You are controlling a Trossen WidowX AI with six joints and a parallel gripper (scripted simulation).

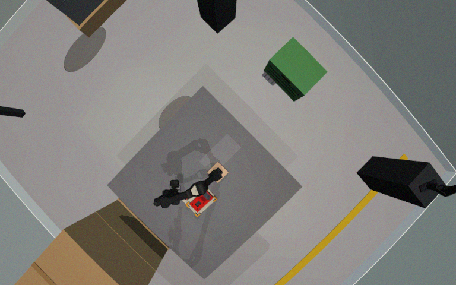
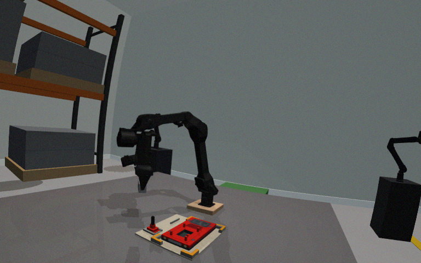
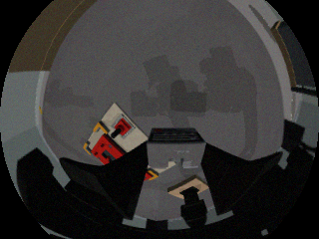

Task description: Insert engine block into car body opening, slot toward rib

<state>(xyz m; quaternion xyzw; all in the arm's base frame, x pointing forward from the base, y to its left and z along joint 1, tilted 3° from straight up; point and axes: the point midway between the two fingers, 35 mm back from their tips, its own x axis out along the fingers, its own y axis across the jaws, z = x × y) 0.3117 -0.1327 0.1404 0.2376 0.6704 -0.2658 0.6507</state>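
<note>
Right now my gripper tip is 110 mm to the right of the black post, 100 mm above it and 60 mm short of it. Also, from my gripper tip: engine block: 10 mm above.
</note>
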